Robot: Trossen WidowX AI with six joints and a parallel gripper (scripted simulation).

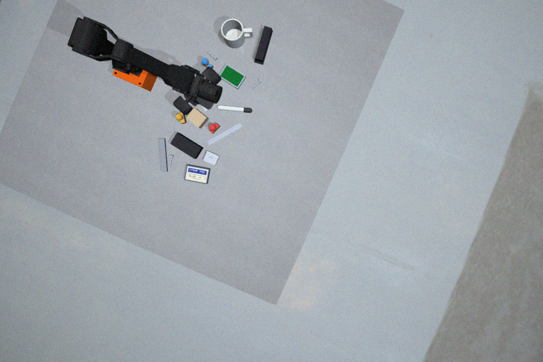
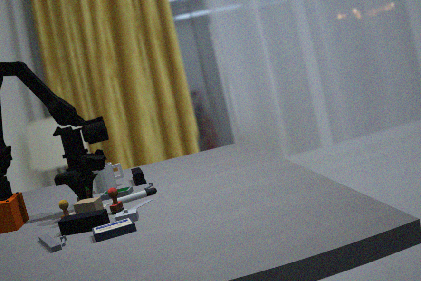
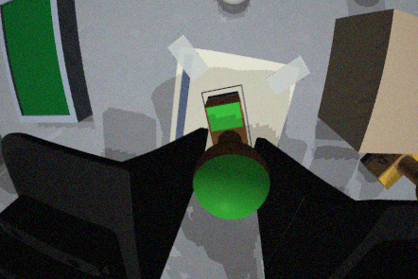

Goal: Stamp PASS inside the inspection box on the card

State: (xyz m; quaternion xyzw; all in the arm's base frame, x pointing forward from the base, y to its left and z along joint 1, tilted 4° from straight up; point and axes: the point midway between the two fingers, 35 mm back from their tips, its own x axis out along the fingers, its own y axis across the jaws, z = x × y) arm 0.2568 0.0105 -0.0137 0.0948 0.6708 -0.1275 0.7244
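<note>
Right now my gripper tip is right at the green-knobbed PASS stamp. Round my gripper tip: wooden block 20 mm ahead, 90 mm to the right; then yellow stamp 40 mm behind, 110 mm to the right; then cream card 10 mm behind, 30 mm below.
</note>
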